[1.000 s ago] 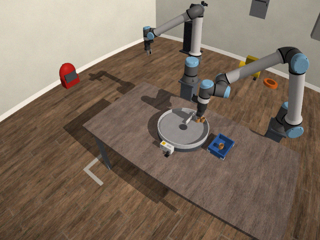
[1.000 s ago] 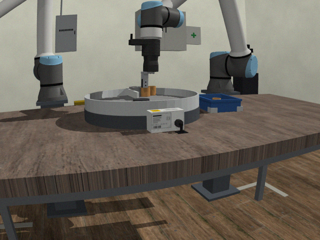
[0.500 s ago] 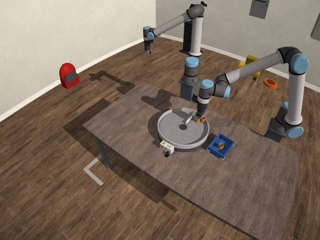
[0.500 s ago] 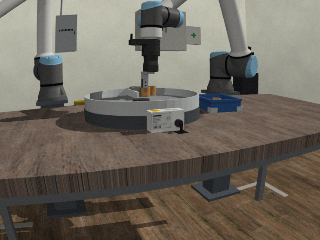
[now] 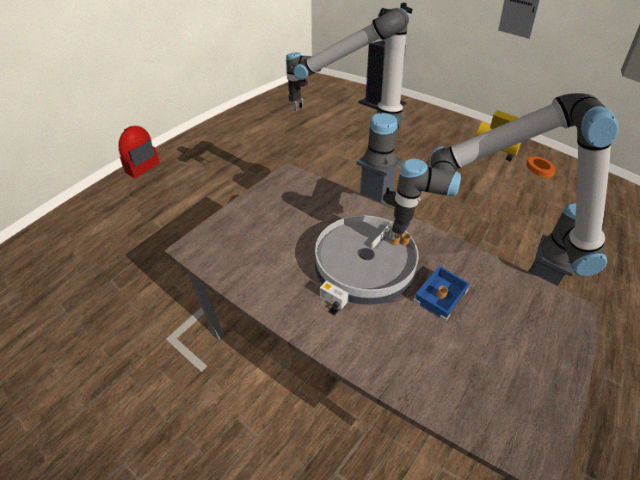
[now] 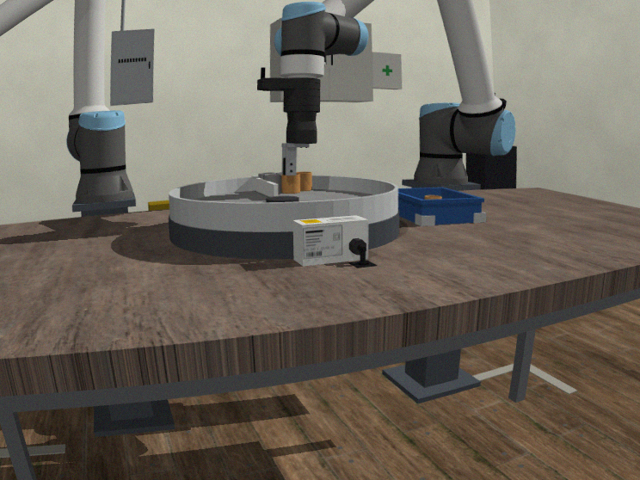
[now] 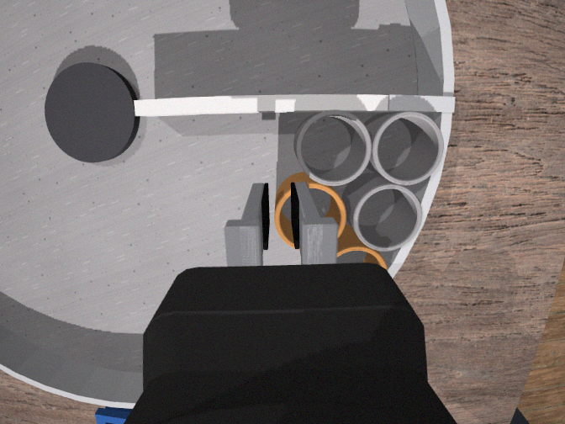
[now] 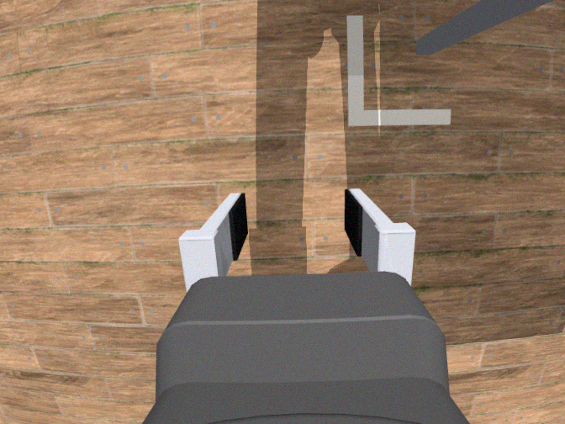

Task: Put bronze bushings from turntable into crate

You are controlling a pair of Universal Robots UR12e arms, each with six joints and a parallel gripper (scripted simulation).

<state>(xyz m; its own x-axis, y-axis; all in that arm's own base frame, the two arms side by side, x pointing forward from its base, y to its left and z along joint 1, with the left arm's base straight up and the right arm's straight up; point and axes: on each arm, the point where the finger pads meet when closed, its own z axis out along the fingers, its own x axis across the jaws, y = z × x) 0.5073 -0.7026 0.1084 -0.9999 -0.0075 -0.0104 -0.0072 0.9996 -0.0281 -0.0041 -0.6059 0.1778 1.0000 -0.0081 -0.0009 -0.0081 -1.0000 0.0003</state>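
Now: left hand 120 mm short of the turntable, 60 mm above it and 40 mm to the left of it. Also, from my left hand: blue crate: 300 mm to the left, 80 mm below, 60 mm ahead.
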